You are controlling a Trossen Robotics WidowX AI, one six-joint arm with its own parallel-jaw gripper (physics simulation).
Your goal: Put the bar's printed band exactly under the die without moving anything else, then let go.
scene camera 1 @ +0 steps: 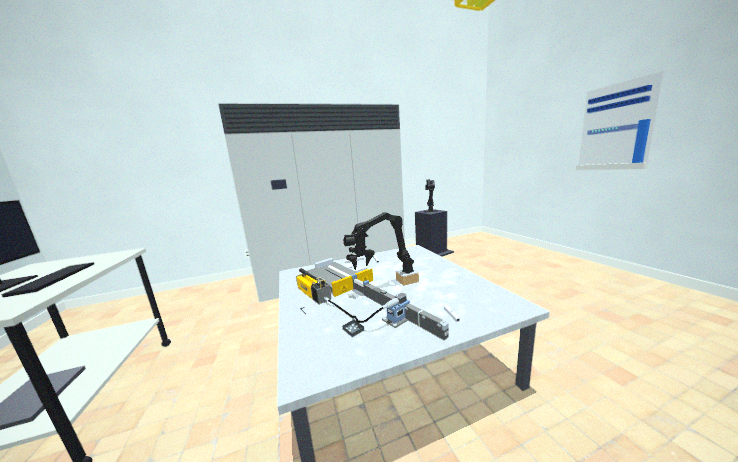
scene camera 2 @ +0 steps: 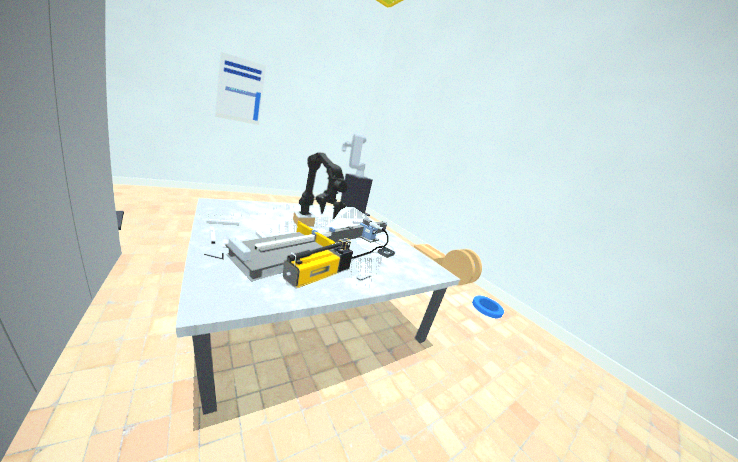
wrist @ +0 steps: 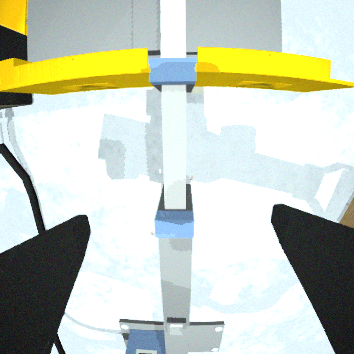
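Pixels of known places: gripper, fingertip midpoint: (scene camera 1: 361, 268) (scene camera 2: 327, 216) (wrist: 180, 219); arm's base, origin of the base link: (scene camera 1: 408, 270) (scene camera 2: 304, 213).
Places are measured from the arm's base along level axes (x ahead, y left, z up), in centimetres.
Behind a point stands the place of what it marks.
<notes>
A long white bar (scene camera 1: 338, 270) {x 37.5, y -32.6, z 0.3 cm} (scene camera 2: 285, 242) {x 38.4, y -31.8, z -0.5 cm} (wrist: 174, 145) {x 33.8, y -7.2, z 0.2 cm} lies along the machine, through the blue guide (wrist: 173, 70) {x 34.5, y -13.0, z 2.5 cm} between the yellow plates. Its near end lies at a second blue guide (wrist: 174, 224) {x 32.9, y -0.9, z 2.5 cm} in the wrist view. Beyond it a grey rail (scene camera 1: 375, 294) {x 32.9, y 10.0, z -2.1 cm} (wrist: 175, 270) {x 32.0, y 5.8, z 0.7 cm} runs to the blue press (scene camera 1: 396, 312) {x 35.8, y 34.3, z -0.5 cm} (scene camera 2: 369, 232) {x 35.9, y 28.5, z -1.4 cm} (wrist: 145, 342) {x 34.6, y 28.1, z -3.3 cm}. I cannot make out the die or a printed band on the bar. My gripper (scene camera 1: 363, 266) {x 32.9, y -5.4, z 9.6 cm} (scene camera 2: 328, 213) {x 32.9, y -5.4, z 9.6 cm} (wrist: 180, 219) {x 32.9, y -5.4, z 9.6 cm} is open and empty, above the bar's near end, with one finger on each side in the wrist view.
Yellow plates (scene camera 1: 342, 286) {x 44.1, y -11.8, z -1.9 cm} (wrist: 270, 69) {x 27.5, y -14.4, z 2.5 cm} flank the bar. A yellow motor unit (scene camera 1: 308, 286) {x 63.3, y -20.5, z 0.8 cm} (scene camera 2: 316, 268) {x 64.8, y -30.6, z -0.3 cm} stands beside the grey bed (scene camera 2: 269, 256) {x 47.2, y -43.2, z -1.8 cm}. A black cable (scene camera 1: 340, 308) {x 53.5, y 4.9, z -6.0 cm} runs to a small dark box (scene camera 1: 352, 327) {x 55.5, y 23.7, z -6.6 cm} (scene camera 2: 386, 252) {x 54.7, y 27.0, z -6.7 cm}. A white rod (scene camera 1: 451, 313) {x 10.2, y 46.3, z -5.1 cm} lies past the press.
</notes>
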